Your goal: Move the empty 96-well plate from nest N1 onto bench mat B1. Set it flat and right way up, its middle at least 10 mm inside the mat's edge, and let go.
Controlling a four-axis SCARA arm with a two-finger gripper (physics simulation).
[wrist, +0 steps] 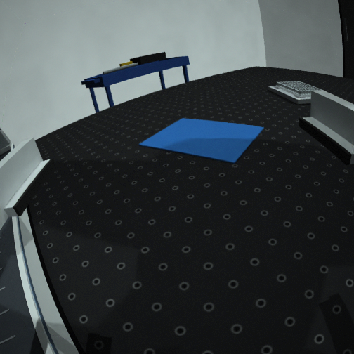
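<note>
The 96-well plate (299, 88) is small and pale grey, and sits in a light-grey nest (286, 95) at the upper right of the wrist view, partly hidden behind the right finger. The blue bench mat (202, 139) lies flat on the table above the middle of the view, with a shadow over its near part and no plate on it. My gripper (171, 123) is open, its two fingers wide apart at the left and right edges of the view, with nothing between them. It is apart from the plate and the nest.
The dark table top (200, 215) has a grid of ringed holes. A blue side table (145, 70) with a black item and a yellow item stands beyond its far edge at the upper left. A pale rail (32, 285) runs along the lower left.
</note>
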